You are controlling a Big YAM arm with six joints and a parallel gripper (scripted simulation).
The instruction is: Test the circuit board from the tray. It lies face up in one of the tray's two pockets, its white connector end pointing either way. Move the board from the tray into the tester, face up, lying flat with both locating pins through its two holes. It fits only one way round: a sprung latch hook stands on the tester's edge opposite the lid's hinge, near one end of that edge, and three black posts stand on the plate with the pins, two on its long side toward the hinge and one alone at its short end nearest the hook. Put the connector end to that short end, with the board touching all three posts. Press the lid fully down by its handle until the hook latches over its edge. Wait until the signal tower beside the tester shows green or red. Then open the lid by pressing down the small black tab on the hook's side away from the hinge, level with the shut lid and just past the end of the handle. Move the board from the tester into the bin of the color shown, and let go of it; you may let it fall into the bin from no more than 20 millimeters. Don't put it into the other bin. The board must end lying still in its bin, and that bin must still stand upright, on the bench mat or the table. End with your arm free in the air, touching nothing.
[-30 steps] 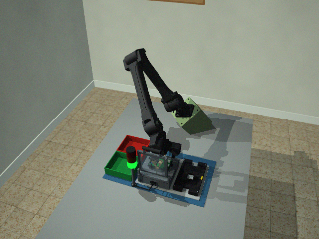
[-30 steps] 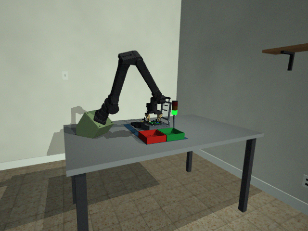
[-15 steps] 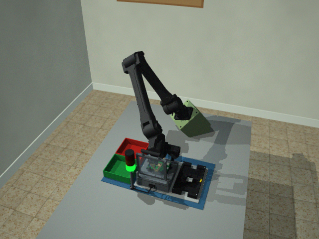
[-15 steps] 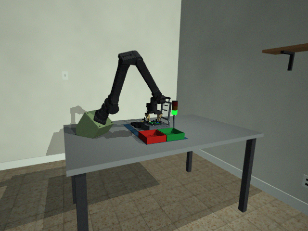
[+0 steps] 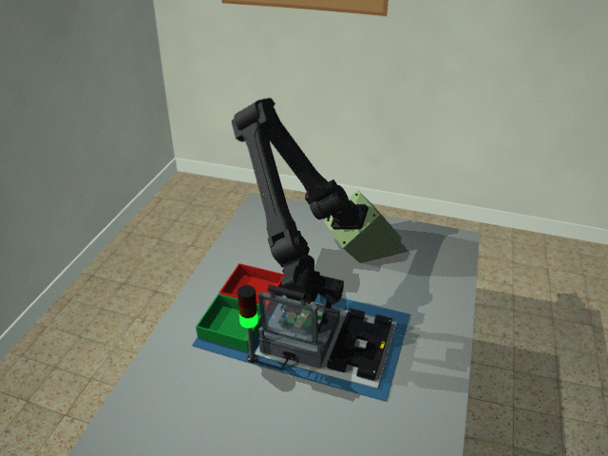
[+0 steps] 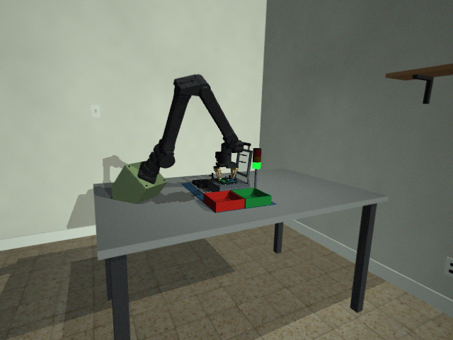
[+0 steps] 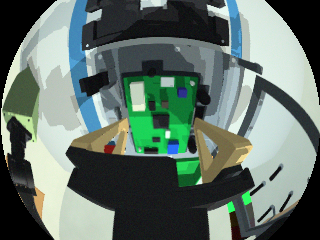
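The green circuit board is right at my hand. Round my hand: tester plate 10 mm to the left, 10 mm below, 10 mm ahead; latch hook 60 mm to the left, 60 mm behind, 10 mm above; clear lid 110 mm ahead, 110 mm above.
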